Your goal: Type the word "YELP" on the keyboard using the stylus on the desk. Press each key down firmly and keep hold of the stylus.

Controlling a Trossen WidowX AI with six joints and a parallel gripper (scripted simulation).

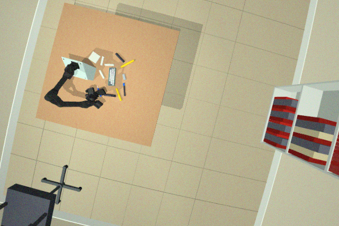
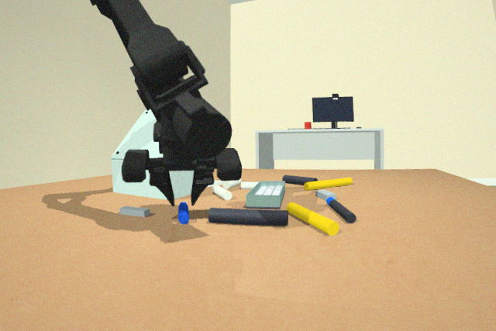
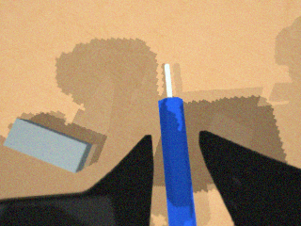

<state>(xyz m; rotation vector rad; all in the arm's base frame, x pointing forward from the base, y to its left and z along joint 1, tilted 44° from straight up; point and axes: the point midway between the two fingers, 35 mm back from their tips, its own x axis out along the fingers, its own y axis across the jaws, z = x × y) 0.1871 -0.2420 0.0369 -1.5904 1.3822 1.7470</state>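
Right now the blue stylus is 10 mm to the left of my gripper tip, 10 mm below it and 10 mm behind it. The rest, counted from my gripper tip: grey block: 70 mm behind, 50 mm to the right, 10 mm below; blue-banded marker: 250 mm ahead, 120 mm to the left, 10 mm below; yellow rod: 370 mm to the left, 210 mm ahead, 10 mm below.
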